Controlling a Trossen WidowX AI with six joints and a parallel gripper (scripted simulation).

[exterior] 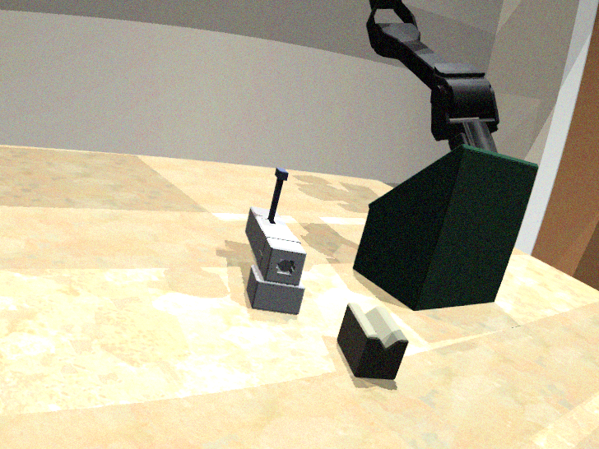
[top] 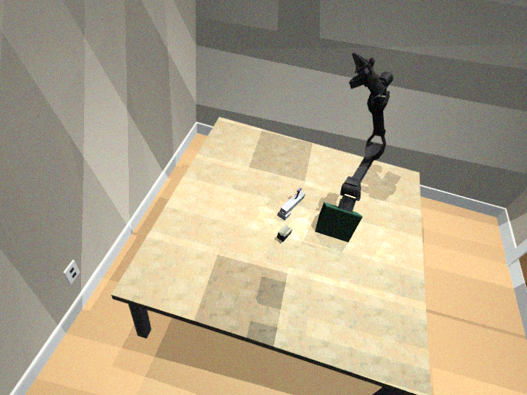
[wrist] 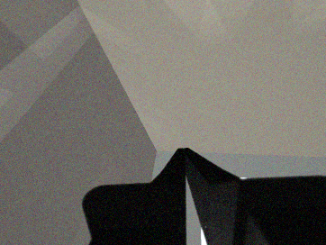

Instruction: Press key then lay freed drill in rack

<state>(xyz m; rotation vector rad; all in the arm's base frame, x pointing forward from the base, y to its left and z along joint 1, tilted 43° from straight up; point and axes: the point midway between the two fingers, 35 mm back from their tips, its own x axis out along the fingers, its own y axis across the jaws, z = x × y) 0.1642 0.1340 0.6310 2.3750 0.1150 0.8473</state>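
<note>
Now: gripper tip 4 cm short of the dark key, 24 cm to the right of it and 66 cm above it. Also, from my gripper tip: drill (6 cm ahead, 30 cm to the left, 70 cm below); then grey holder (5 cm ahead, 28 cm to the left, 71 cm below); then rack (4 cm ahead, 46 cm to the left, 73 cm below).
</note>
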